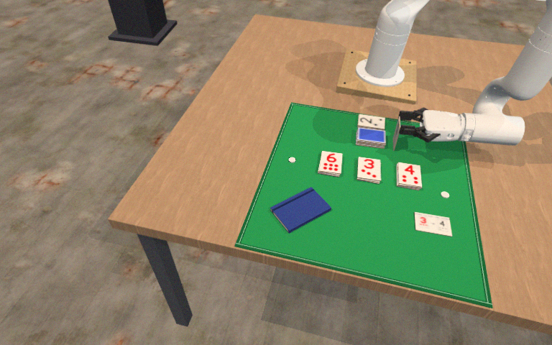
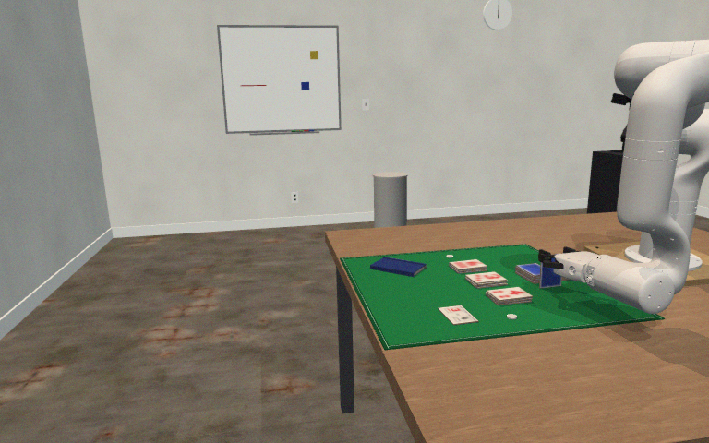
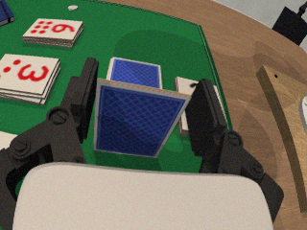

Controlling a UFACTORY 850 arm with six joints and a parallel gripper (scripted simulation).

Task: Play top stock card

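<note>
Now: hand 1 cm to the left of the black 5 card and 5 cm above it. Also, from my hand: green card cloth (18 cm ahead, 10 cm to the right, 10 cm below); small reference card (31 cm ahead, 8 cm to the left, 9 cm below); black 2 (9 cm behind, 9 cm to the right, 8 cm below).
</note>
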